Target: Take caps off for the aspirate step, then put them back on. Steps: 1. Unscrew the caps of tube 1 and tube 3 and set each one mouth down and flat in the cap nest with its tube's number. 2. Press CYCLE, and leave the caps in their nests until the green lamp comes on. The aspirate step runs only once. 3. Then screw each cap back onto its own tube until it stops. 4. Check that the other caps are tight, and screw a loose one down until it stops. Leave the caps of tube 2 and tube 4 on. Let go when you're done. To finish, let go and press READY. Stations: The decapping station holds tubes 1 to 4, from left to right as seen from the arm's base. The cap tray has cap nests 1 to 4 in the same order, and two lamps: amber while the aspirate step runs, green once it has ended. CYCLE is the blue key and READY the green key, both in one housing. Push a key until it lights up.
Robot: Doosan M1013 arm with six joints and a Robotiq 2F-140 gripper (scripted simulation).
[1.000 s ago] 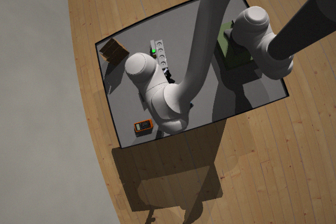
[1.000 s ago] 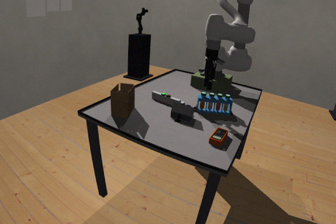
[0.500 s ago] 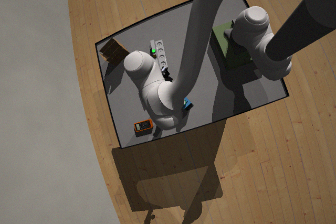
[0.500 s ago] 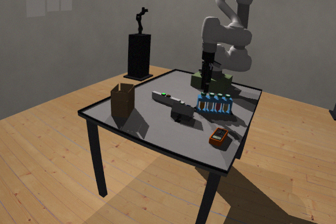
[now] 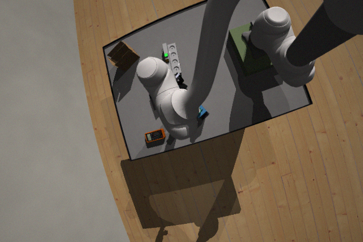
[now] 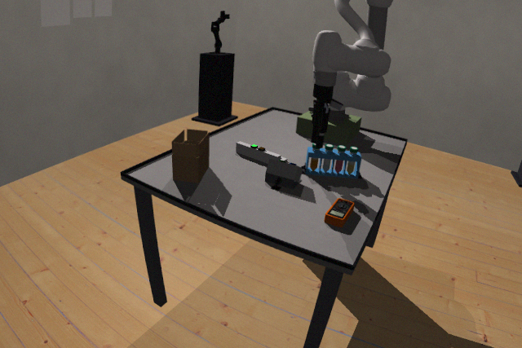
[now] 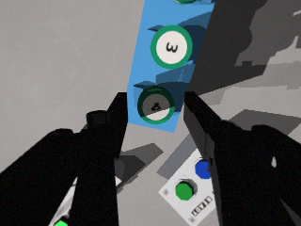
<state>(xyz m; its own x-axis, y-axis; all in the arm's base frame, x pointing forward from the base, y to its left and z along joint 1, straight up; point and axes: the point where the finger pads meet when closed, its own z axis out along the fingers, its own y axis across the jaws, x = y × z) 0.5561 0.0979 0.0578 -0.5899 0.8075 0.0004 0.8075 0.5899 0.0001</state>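
Now: the green key 12 cm ahead of my hand, 9 cm to the right of it and 8 cm below it. From my hand the other things lie so: cap 2: 10 cm to the left, 4 cm behind, 3 cm below; then cap 1: 14 cm to the left, 6 cm behind, 3 cm below; then blue key: 12 cm ahead, 8 cm below, 5 cm to the right.
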